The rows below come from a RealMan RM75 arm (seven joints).
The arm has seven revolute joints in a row. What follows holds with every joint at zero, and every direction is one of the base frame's.
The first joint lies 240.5 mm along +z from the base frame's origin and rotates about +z.
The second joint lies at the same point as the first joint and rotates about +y.
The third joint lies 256 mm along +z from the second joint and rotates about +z.
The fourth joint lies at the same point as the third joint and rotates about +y.
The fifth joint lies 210 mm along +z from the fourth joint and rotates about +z.
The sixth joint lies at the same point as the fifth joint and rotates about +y.
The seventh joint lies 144 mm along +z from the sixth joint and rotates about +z.
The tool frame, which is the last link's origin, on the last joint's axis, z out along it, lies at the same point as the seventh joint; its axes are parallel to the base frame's.
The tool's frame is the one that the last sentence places.
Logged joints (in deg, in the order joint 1, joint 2, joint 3, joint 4, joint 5, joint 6, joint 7), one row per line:
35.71 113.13 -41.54 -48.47 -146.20 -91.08 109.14
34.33 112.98 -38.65 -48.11 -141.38 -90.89 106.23
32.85 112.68 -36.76 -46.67 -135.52 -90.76 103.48
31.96 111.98 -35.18 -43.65 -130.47 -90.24 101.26
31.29 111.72 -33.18 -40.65 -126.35 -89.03 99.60
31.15 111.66 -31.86 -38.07 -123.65 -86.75 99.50
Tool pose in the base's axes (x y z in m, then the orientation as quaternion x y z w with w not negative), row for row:
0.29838 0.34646 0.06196 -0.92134 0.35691 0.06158 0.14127
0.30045 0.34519 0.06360 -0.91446 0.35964 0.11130 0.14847
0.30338 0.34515 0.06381 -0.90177 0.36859 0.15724 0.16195
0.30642 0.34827 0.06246 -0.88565 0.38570 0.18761 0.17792
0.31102 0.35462 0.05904 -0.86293 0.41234 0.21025 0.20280
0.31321 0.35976 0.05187 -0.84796 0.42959 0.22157 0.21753
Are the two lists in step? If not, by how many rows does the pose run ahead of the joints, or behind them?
The pose runs 2 rows ahead of the joints: the pose in row i belongs to the joints in row i + 2.
